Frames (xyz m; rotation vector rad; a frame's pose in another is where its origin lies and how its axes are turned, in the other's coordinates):
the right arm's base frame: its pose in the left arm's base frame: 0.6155 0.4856 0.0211 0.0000 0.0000 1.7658
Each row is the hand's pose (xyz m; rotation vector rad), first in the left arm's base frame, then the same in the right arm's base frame.
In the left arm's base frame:
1: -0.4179 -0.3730 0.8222 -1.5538 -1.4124 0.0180
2: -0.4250 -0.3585 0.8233 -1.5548 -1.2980 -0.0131
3: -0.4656 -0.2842 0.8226 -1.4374 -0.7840 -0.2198
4: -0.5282 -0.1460 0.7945 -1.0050 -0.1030 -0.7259
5: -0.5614 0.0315 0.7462 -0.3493 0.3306 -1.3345
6: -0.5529 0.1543 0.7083 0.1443 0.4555 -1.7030
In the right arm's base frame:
1: -0.6421 1.1802 0.8011 -2.2539 0.3294 -0.9972
2: -0.6265 1.1843 0.8022 -2.1777 0.4127 -1.0781
3: -0.5457 1.2098 0.8015 -1.7463 0.7048 -1.5139
4: -0.3980 1.2444 0.7734 -0.9136 0.9052 -2.2933
5: -0.2174 1.2426 0.7251 0.0483 0.6883 -3.0476
6: -0.0986 1.2105 0.6872 -0.5502 -0.2205 2.7302

